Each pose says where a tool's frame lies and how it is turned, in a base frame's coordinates. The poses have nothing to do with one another.
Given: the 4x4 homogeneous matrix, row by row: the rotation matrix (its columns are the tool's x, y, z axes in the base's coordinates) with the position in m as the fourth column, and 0 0 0 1 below. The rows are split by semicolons.
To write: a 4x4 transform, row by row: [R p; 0 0 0 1], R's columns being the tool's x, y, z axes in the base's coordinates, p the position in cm. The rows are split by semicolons. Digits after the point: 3 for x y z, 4 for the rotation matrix.
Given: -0.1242 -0.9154 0.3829 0.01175; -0.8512 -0.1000 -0.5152 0.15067; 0.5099 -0.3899 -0.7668 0.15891; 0 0 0 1
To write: -0.1242 -0.9154 0.3829 1.175; -0.8512 -0.1000 -0.5152 15.067; 0.5099 -0.3899 -0.7668 15.891; 0 0 0 1
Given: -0.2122 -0.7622 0.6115 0.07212; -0.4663 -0.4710 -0.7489 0.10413; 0.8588 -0.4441 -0.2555 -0.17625; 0 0 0 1
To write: -0.2122 -0.7622 0.6115 7.212; -0.4663 -0.4710 -0.7489 10.413; 0.8588 -0.4441 -0.2555 -17.625; 0 0 0 1
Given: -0.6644 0.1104 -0.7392 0.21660; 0.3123 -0.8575 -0.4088 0.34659; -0.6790 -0.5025 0.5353 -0.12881; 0 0 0 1
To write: -0.6644 0.1104 -0.7392 21.660; 0.3123 -0.8575 -0.4088 34.659; -0.6790 -0.5025 0.5353 -12.881; 0 0 0 1
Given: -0.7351 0.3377 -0.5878 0.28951; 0.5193 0.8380 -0.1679 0.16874; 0.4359 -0.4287 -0.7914 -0.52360; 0 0 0 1
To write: -0.7351 0.3377 -0.5878 28.951; 0.5193 0.8380 -0.1679 16.874; 0.4359 -0.4287 -0.7914 -52.360; 0 0 0 1
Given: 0.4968 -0.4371 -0.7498 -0.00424; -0.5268 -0.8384 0.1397 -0.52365; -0.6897 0.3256 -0.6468 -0.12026; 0 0 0 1
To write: 0.4968 -0.4371 -0.7498 -0.424; -0.5268 -0.8384 0.1397 -52.365; -0.6897 0.3256 -0.6468 -12.026; 0 0 0 1
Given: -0.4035 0.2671 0.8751 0.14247; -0.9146 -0.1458 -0.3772 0.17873; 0.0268 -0.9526 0.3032 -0.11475; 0 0 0 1
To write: -0.4035 0.2671 0.8751 14.247; -0.9146 -0.1458 -0.3772 17.873; 0.0268 -0.9526 0.3032 -11.475; 0 0 0 1
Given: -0.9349 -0.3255 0.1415 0.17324; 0.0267 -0.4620 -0.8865 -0.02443; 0.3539 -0.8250 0.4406 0.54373; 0 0 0 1
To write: -0.9349 -0.3255 0.1415 17.324; 0.0267 -0.4620 -0.8865 -2.443; 0.3539 -0.8250 0.4406 54.373; 0 0 0 1
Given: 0.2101 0.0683 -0.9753 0.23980; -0.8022 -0.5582 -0.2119 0.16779; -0.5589 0.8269 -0.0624 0.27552; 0 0 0 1
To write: 0.2101 0.0683 -0.9753 23.980; -0.8022 -0.5582 -0.2119 16.779; -0.5589 0.8269 -0.0624 27.552; 0 0 0 1
